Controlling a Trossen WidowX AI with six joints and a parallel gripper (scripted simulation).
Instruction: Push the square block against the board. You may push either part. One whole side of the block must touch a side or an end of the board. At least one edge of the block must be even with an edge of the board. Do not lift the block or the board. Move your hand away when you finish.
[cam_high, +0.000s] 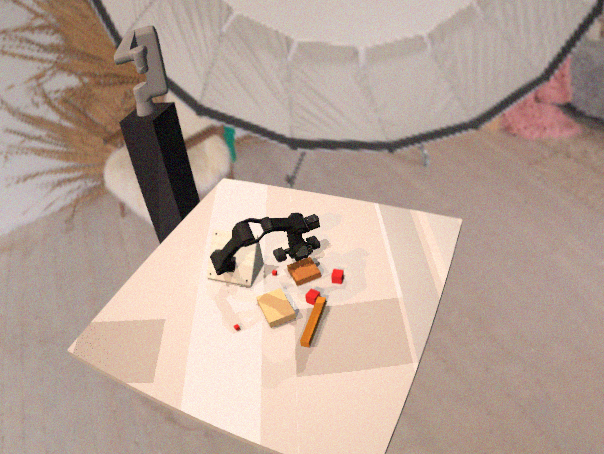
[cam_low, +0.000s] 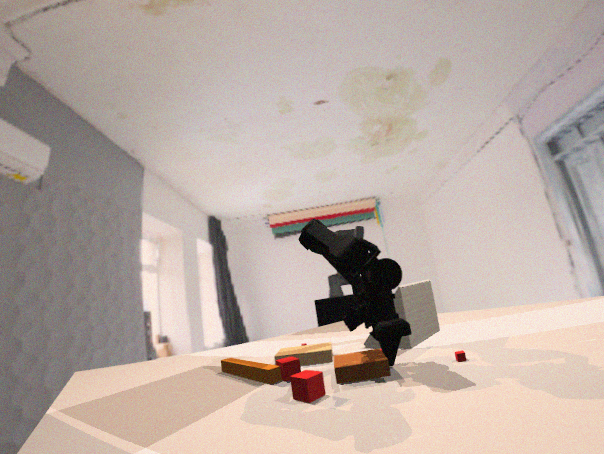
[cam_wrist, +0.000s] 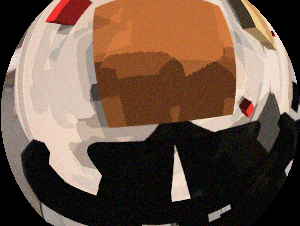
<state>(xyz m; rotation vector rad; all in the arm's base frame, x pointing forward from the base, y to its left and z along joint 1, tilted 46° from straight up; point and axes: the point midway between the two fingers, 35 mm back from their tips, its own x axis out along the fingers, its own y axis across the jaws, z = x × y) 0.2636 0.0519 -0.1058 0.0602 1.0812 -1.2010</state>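
Right now my gripper tip is 26 cm to the left of the cream flat block, 1 cm below it and 1 cm past it. The rest, counted from my gripper tip: long board 30 cm to the right, 15 cm ahead, 1 cm above; then flat orange square block 5 cm to the right, 4 cm ahead, 1 cm above.
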